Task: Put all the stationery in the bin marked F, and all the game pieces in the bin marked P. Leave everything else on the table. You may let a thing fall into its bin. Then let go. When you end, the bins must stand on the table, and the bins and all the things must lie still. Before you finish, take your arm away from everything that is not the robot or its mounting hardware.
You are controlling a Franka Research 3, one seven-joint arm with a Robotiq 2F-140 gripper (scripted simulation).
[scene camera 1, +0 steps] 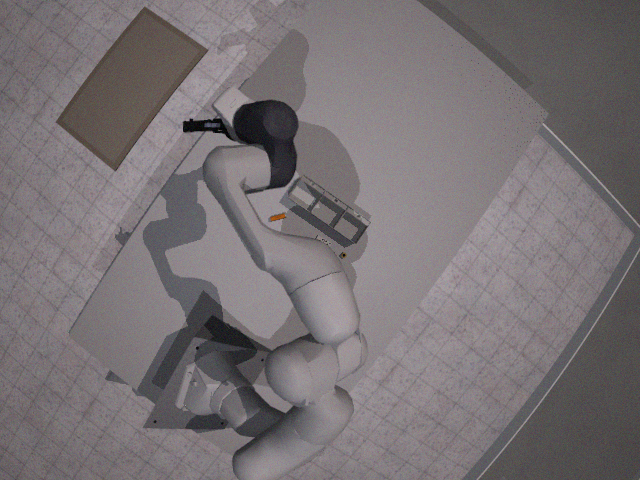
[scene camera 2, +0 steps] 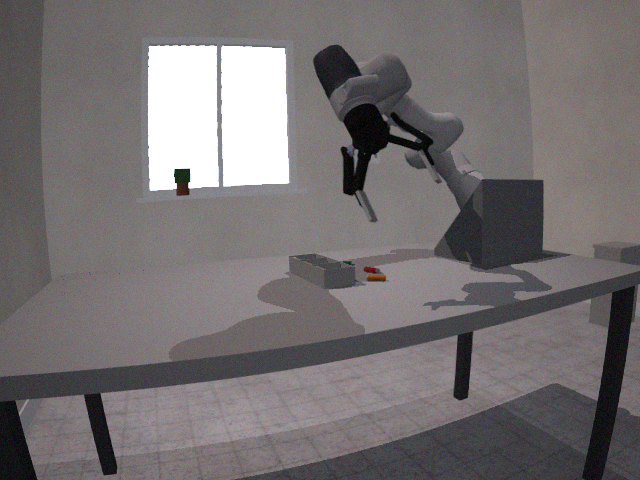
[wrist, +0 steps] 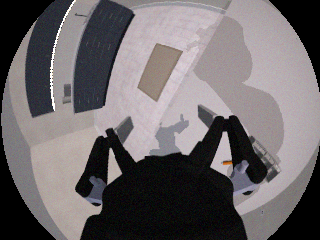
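Note:
My gripper (scene camera 2: 405,201) is visible, and the wrist view includes the gripper (wrist: 164,116) too.

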